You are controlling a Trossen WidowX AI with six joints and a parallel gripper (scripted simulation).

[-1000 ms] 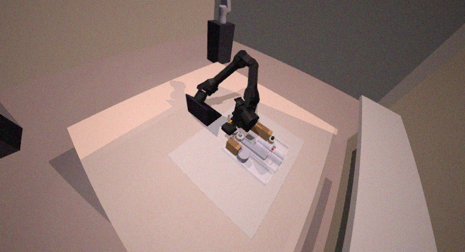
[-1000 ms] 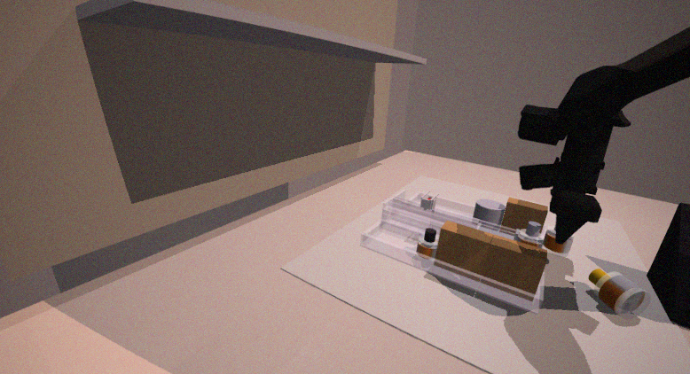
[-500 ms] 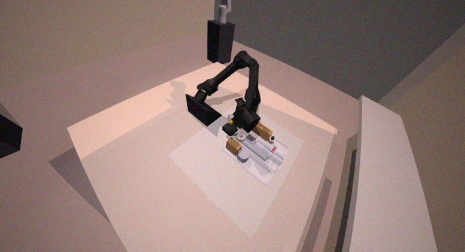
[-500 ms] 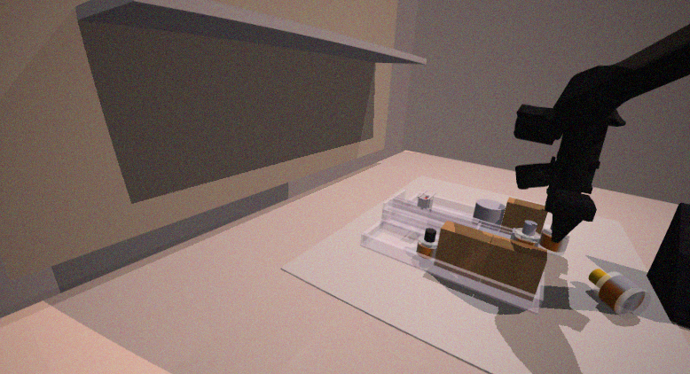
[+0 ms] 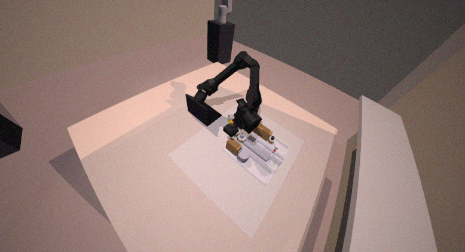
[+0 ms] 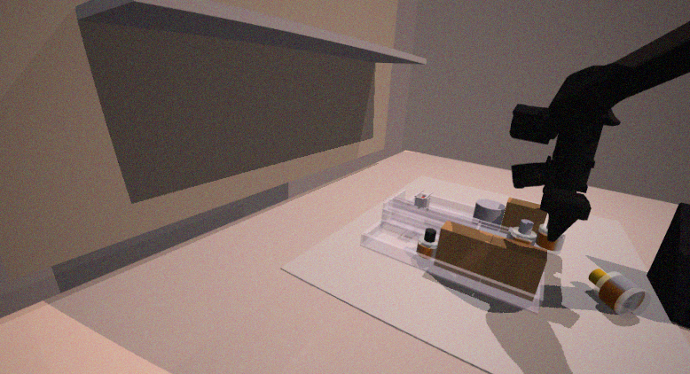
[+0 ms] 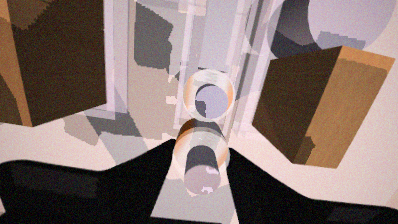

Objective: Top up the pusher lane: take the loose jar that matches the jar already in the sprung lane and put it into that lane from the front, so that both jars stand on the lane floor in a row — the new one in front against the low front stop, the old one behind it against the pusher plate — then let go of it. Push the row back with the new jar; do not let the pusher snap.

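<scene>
My gripper tip is 12 cm short of the grey cylinder, 7 cm to the left of it and 2 cm above it. From my gripper tip the other things lie so: clear lane rack (18 cm ahead, 4 cm to the left, 3 cm below).
</scene>
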